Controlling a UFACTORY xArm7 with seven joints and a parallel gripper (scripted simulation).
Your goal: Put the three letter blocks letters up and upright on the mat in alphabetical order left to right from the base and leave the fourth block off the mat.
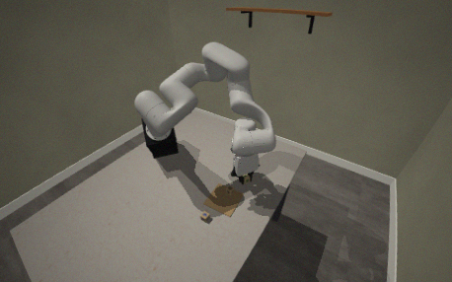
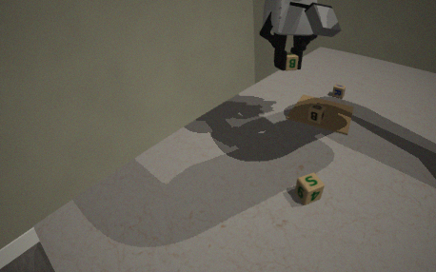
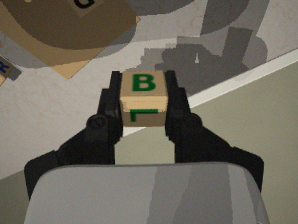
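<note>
Right now the tan mat is 130 mm below my hand, 70 mm behind it and 60 mm to the right of it. The rest, counted from my hand: wooden block: 200 mm to the left, 120 mm below, 120 mm behind.
</note>
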